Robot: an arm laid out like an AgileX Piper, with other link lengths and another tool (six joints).
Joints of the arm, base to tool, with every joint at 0 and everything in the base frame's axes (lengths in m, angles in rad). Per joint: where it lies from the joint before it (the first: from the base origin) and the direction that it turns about. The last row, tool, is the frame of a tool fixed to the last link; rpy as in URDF.
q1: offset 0 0 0.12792 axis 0 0 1
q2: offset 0 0 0 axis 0 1 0
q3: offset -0.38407 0 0.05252 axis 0 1 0
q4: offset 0.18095 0 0.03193 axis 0.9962 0 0.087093
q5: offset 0 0 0 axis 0 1 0
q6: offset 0.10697 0 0.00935 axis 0.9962 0 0.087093
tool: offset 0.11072 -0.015 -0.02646 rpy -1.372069 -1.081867 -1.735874
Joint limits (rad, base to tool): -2.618..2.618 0..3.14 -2.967..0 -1.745..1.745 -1.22..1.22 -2.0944..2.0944
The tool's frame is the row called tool.
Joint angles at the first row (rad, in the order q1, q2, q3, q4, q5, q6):
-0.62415 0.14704 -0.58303 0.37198 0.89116 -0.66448
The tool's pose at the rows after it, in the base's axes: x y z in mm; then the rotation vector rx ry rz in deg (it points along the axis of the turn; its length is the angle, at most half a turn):
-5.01 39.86 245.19 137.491 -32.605 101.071
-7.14 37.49 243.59 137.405 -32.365 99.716
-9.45 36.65 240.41 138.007 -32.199 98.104
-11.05 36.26 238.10 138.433 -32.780 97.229
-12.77 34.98 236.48 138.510 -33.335 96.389
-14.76 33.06 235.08 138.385 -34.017 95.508
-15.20 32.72 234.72 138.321 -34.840 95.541
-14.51 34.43 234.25 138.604 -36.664 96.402
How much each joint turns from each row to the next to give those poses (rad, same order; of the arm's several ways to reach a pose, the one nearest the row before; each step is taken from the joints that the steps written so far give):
0.00000 0.00001 0.00000 -0.02342 0.00167 -0.00001
0.00001 0.00000 0.00002 -0.01883 0.00607 0.00001
-0.00001 -0.00003 -0.00006 -0.01426 0.01540 0.00002
0.00001 -0.00001 0.00004 -0.00992 0.00998 0.00923
0.00001 0.00002 0.00000 -0.01333 0.00608 0.00939
0.00000 0.00001 0.00001 -0.01684 0.00440 0.01160
-0.00002 0.00000 -0.00004 -0.00441 0.00005 0.01170
-0.00002 0.00000 0.00000 0.00639 0.00001 0.02324

